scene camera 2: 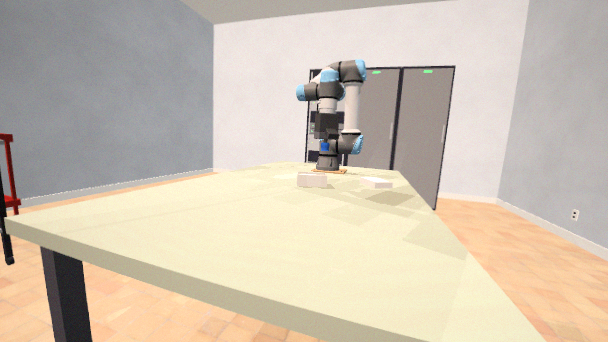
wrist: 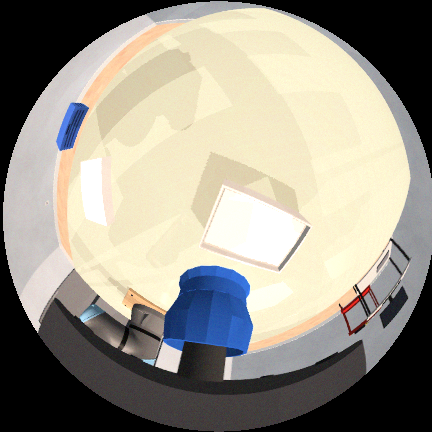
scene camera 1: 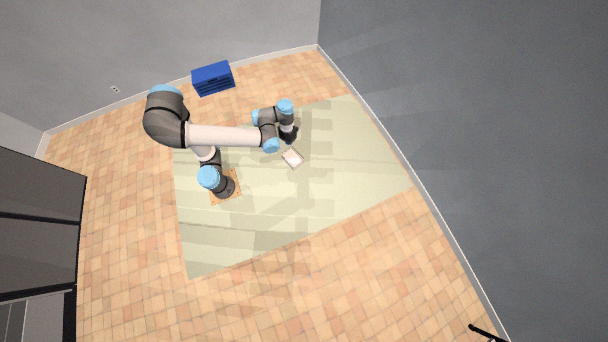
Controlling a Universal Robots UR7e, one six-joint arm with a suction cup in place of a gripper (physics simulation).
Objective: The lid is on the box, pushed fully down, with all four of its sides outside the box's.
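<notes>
White lid (wrist: 95, 179) and white box (wrist: 244, 225) in sight. My suction cup (wrist: 210, 307), visible too.
</notes>
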